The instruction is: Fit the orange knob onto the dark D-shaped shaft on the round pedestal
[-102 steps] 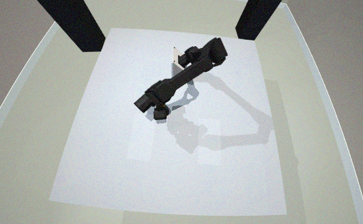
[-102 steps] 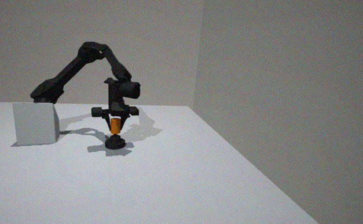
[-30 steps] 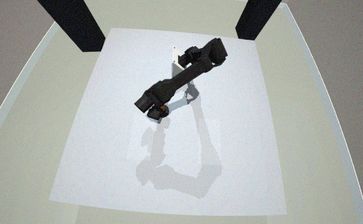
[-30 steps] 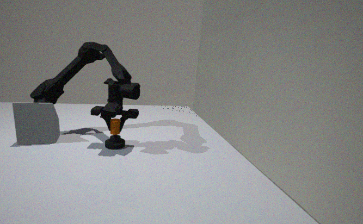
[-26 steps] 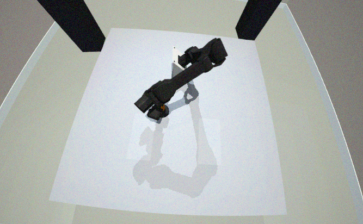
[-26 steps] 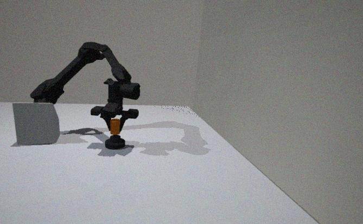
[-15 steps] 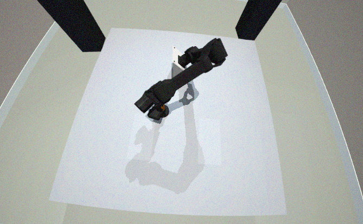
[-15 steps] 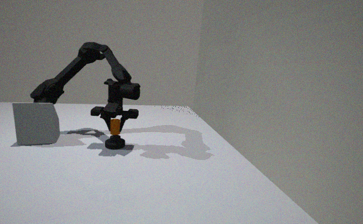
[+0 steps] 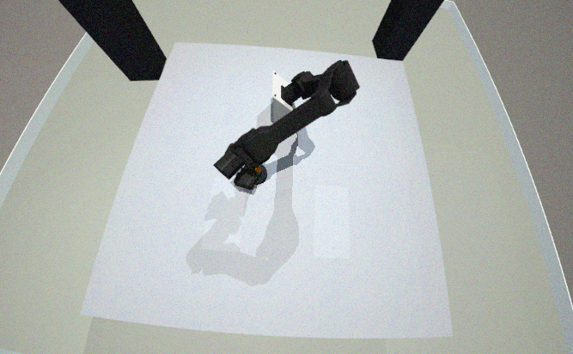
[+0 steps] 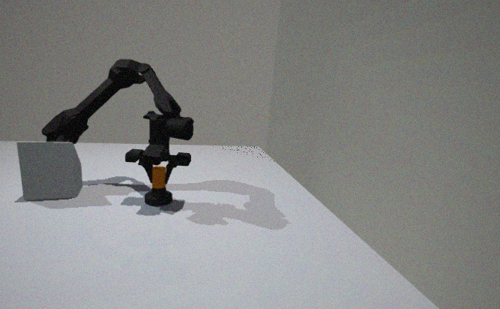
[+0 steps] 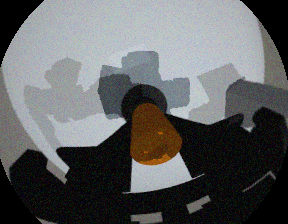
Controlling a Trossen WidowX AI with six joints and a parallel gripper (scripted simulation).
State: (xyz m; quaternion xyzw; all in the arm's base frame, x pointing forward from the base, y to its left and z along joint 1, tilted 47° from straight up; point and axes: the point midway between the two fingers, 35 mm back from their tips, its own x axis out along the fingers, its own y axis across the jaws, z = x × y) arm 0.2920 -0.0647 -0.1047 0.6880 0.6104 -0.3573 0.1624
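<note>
My gripper tip is now 2 cm below the orange knob. From my gripper tip the other things lie so: round black pedestal 3 cm below.
</note>
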